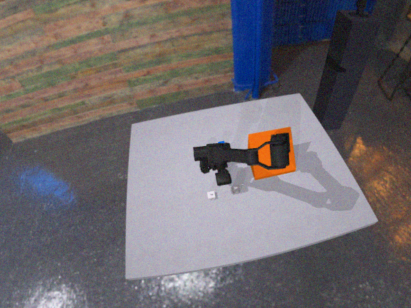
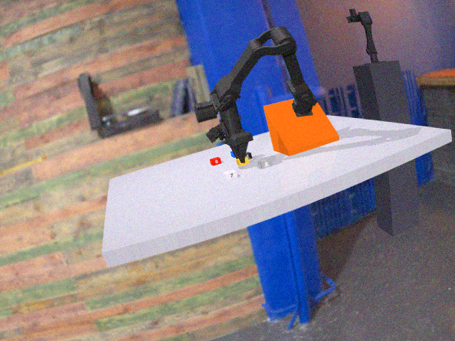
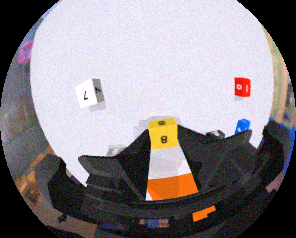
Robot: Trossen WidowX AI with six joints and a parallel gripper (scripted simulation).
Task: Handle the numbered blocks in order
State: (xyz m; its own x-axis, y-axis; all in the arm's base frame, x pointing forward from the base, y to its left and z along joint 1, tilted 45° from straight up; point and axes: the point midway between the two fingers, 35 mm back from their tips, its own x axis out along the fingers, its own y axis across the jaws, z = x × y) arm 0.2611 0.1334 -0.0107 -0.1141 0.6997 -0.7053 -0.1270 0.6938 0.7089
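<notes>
The grey block is 6 cm behind my gripper tip, 7 cm to the left of it and 1 cm below it. From my gripper tip the other things lie so: yellow block 1 cm behind; then white block 5 cm ahead, 10 cm to the left, 1 cm below; then black block 3 cm behind, 10 cm to the right, 1 cm below.
</notes>
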